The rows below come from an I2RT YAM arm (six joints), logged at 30 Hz.
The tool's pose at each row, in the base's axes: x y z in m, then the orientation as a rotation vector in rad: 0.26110 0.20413 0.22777 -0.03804 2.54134 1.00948; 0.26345 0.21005 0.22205 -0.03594 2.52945 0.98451; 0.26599 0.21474 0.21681 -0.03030 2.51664 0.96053; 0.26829 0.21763 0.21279 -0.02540 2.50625 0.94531; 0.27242 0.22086 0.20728 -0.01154 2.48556 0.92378; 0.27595 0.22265 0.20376 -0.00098 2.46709 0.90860; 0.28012 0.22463 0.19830 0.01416 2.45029 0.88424; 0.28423 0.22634 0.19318 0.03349 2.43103 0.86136; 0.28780 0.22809 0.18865 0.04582 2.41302 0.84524; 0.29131 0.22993 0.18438 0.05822 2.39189 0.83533; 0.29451 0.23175 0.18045 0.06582 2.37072 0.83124; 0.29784 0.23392 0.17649 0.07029 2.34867 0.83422; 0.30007 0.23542 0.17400 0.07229 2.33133 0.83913; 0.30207 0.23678 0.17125 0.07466 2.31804 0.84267; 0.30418 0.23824 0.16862 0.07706 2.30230 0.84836; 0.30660 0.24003 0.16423 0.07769 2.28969 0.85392
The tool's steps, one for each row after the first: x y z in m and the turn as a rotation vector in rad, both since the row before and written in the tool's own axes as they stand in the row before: 0.00072 0.00024 0.00853 0.01381 -0.01810 -0.00875; 0.00035 -0.00029 0.00746 0.01362 -0.01947 -0.00642; -0.00003 -0.00074 0.00541 0.00838 -0.01467 -0.00383; -0.00090 -0.00168 0.00736 0.01169 -0.02785 -0.00245; -0.00127 -0.00138 0.00495 0.00753 -0.02329 -0.00217; -0.00079 -0.00248 0.00666 0.01506 -0.02526 -0.00116; -0.00077 -0.00238 0.00630 0.01447 -0.02798 0.00163; -0.00043 -0.00183 0.00573 0.00894 -0.02339 -0.00068; -0.00036 -0.00155 0.00561 0.00408 -0.02463 0.00062; -0.00015 -0.00130 0.00522 -0.00091 -0.02211 -0.00078; -0.00004 -0.00106 0.00551 -0.00665 -0.02039 -0.00081; -0.00003 -0.00060 0.00361 -0.00737 -0.01502 -0.00079; 0.00032 -0.00085 0.00355 -0.00532 -0.01174 -0.00008; 0.00023 -0.00074 0.00359 -0.00744 -0.01340 0.00017; 0.00114 -0.00161 0.00494 -0.00700 -0.01015 -0.00037
